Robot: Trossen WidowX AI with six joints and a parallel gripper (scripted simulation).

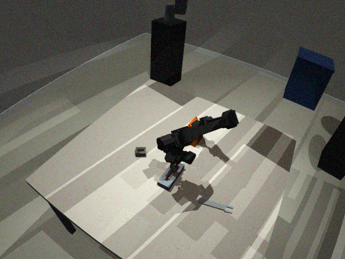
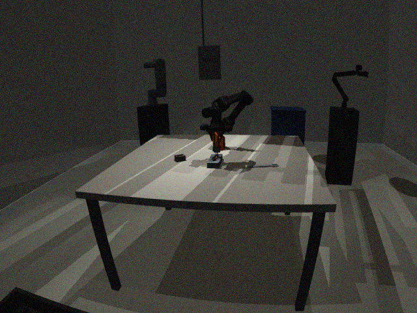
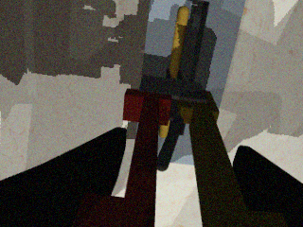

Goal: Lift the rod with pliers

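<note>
Right now my gripper tip is 9 cm above the thin yellow rod. Round my gripper tip: grey channel block: 12 cm below, 1 cm to the right; then dark holster: 25 cm to the right, 13 cm below, 1 cm behind; then yellow handle: 1 cm to the right.
</note>
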